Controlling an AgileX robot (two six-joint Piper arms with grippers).
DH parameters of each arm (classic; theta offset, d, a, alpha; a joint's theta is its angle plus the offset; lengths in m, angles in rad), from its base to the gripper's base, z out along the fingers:
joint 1: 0 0.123 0 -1.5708
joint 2: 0.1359 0 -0.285 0
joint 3: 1.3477 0 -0.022 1.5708
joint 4: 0 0.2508 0 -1.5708
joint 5: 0 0 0.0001 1.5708
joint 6: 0 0.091 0 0
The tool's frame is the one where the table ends.
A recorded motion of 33 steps. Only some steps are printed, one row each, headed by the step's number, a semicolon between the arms.
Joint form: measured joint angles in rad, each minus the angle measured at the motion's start. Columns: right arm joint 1, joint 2, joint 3, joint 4, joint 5, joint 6; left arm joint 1, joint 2, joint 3, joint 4, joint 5, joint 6.
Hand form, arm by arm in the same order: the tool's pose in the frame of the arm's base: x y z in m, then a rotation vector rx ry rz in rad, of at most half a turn. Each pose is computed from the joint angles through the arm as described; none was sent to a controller.
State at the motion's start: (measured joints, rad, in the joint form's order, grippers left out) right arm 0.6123 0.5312 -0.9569 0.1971 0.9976 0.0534; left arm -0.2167 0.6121 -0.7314 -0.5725 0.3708 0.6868
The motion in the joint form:
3: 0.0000 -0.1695 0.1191 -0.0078 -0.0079 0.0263; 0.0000 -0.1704 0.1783 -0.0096 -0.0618 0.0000
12: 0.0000 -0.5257 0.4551 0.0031 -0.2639 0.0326; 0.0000 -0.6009 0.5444 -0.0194 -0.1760 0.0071
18: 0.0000 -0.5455 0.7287 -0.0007 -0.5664 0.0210; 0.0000 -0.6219 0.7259 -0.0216 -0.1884 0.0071
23: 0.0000 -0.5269 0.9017 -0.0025 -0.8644 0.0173; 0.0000 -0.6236 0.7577 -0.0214 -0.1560 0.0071
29: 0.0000 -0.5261 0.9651 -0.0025 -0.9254 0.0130; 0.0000 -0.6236 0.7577 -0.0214 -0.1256 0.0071
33: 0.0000 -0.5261 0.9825 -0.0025 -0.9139 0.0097; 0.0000 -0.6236 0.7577 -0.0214 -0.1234 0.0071
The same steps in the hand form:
3: 0.0179 0.0301 0.3750 -0.5365 1.9748 0.6644; 0.0869 -0.0348 0.3440 0.4058 1.5847 -0.2061
12: -0.0034 0.0124 0.3070 -0.4309 1.7133 0.7378; 0.0414 -0.0192 0.2602 0.3266 1.4362 -0.1656
18: 0.0265 0.0277 0.2510 -0.3689 1.6757 0.7180; 0.0516 -0.0209 0.2019 0.3390 1.5864 -0.1665
23: 0.0430 0.0330 0.2197 -0.2993 1.5795 0.7055; 0.0519 -0.0226 0.1888 0.3624 1.6401 -0.1801
29: 0.0462 0.0340 0.2037 -0.2929 1.5837 0.6930; 0.0511 -0.0240 0.1865 0.3806 1.6624 -0.1925
33: 0.0466 0.0345 0.1967 -0.3024 1.6114 0.6850; 0.0511 -0.0241 0.1863 0.3819 1.6640 -0.1935

